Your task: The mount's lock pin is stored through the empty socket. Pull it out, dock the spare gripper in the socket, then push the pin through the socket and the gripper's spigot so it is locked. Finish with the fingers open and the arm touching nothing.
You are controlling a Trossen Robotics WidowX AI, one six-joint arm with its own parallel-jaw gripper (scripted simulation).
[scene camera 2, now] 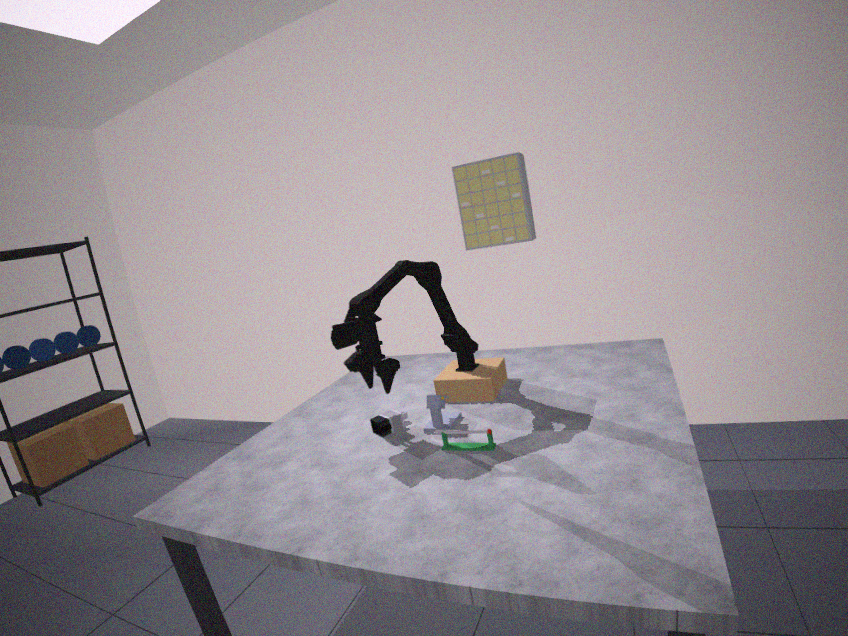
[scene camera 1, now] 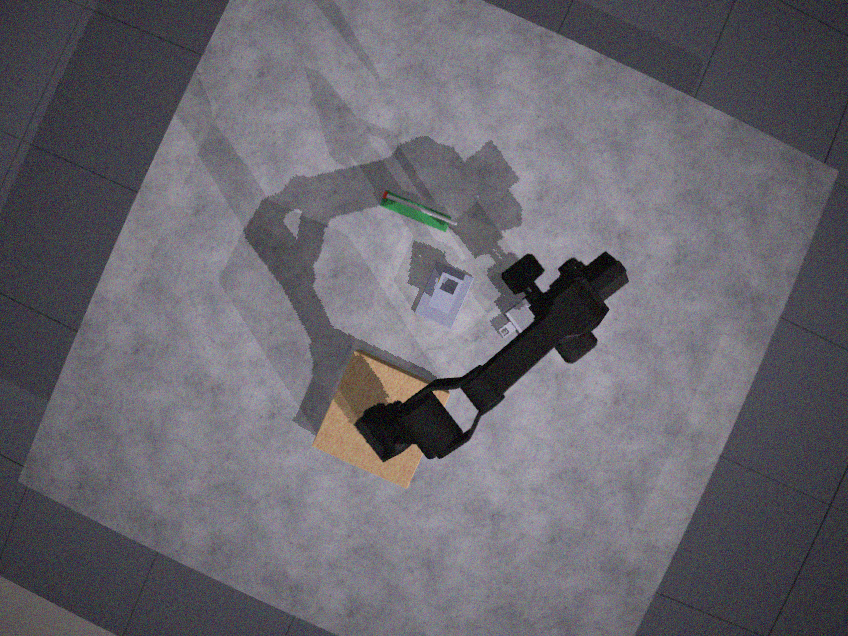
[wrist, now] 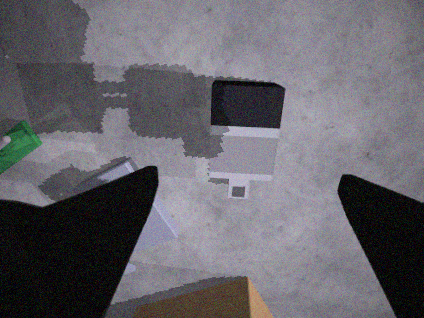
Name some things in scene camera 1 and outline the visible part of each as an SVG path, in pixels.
The gripper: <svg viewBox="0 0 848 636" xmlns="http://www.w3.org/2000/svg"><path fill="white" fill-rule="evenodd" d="M597 339L590 332L582 338L576 337L565 343L559 343L554 348L566 363L574 364L597 345ZM585 265L576 258L570 258L558 268L559 276L569 268L571 271L577 267L581 270ZM527 253L502 273L502 279L514 295L522 292L527 295L533 303L529 309L535 316L537 307L547 291L542 293L534 282L543 273L543 267L533 254Z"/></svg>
A spare gripper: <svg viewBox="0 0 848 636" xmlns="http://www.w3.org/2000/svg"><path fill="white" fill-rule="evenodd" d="M527 296L503 313L508 322L497 330L502 338L508 337L514 331L519 335L534 322L535 316L529 309L533 303Z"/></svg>
